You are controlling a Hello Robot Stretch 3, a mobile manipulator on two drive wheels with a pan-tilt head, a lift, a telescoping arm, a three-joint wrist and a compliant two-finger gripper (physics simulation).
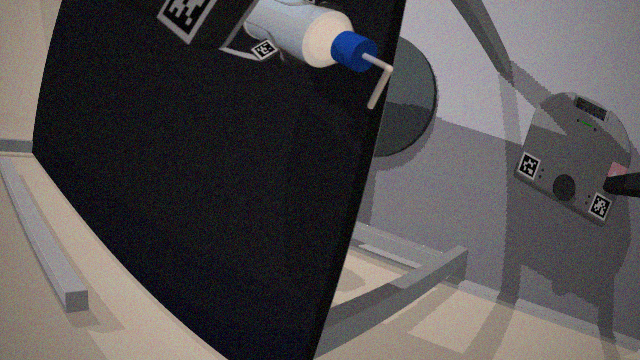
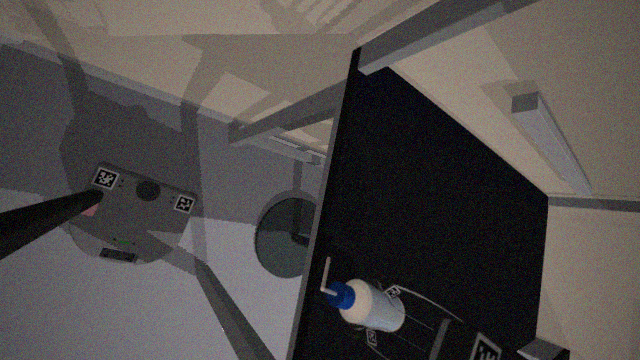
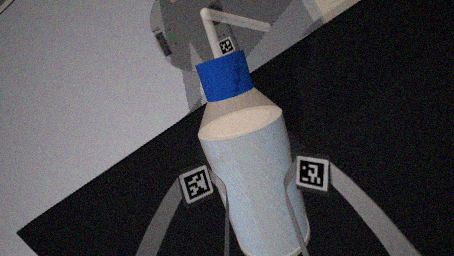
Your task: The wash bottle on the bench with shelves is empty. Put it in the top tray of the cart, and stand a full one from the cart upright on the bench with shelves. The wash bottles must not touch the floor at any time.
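Pixels of known places: gripper, between the fingertips: (image 1: 321, 36); robot's base, origin of its link: (image 1: 562, 186) (image 2: 147, 189).
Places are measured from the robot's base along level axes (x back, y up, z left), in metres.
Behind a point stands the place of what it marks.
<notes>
A wash bottle (image 1: 292, 31) {z -0.287, x 0.012, y 1.014 m} (image 2: 377, 307) {z -0.286, x 0.014, y 1.015 m} (image 3: 250, 165) with a pale blue-white body, cream shoulder, blue cap and bent nozzle is over the black top (image 1: 200, 175) {z -0.446, x -0.196, y 0.915 m} (image 2: 425, 175) {z -0.476, x -0.268, y 0.914 m} (image 3: 375, 75), near its edge. My gripper (image 1: 287, 25) (image 2: 381, 314) (image 3: 248, 147) {z -0.298, x 0.021, y 0.961 m} is shut on the bottle's body, with one finger against each side below the shoulder. I cannot tell whether its base touches the black top, or how full it is. No second wash bottle and no cart tray can be made out.
My base (image 1: 565, 165) {z -0.022, x 0.054, y 0.160 m} (image 2: 145, 215) {z -0.025, x 0.082, y 0.160 m} stands on the floor beyond the top's edge. A round dark stool seat (image 1: 412, 95) (image 2: 285, 240) is close to that edge. Grey frame bars (image 1: 400, 285) {z -0.240, x -0.326, y 0.540 m} (image 2: 290, 117) {z -0.223, x -0.340, y 0.622 m} run low by the black top, and another grey bar (image 1: 40, 235) {z -0.715, x -0.453, y 1.093 m} (image 2: 552, 145) {z -0.716, x -0.454, y 1.094 m} lies beyond its other side.
</notes>
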